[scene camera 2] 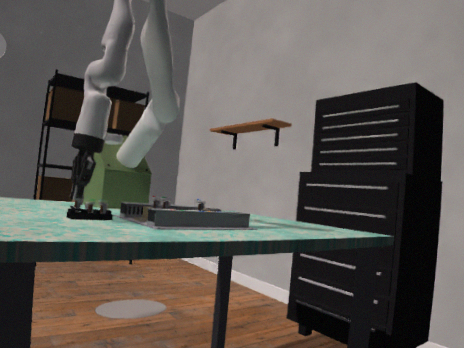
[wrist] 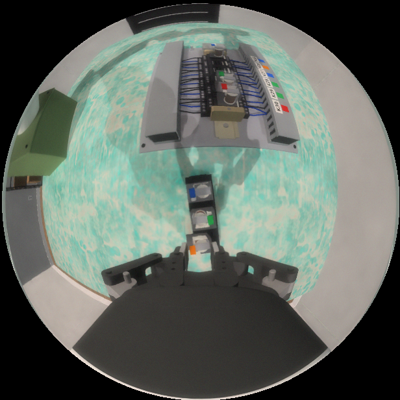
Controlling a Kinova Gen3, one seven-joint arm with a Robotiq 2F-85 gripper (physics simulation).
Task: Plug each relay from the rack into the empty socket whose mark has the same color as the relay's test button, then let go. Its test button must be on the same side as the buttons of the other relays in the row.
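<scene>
My gripper is shut on the relay with the orange test button, at the near end of the black rack. How deep this relay sits in the rack is hard to tell. Its button is on the left in the wrist view. The blue-button relay stands in the far slot, button left; the green-button relay stands in the middle slot, button right. On the panel, relays with red, green and blue buttons have them on the left. Colored marks line the right duct.
The panel lies beyond the rack, with raised grey ducts along both sides and a beige end block. A green box stands at the left in the wrist view. A black drawer cabinet stands behind the table.
</scene>
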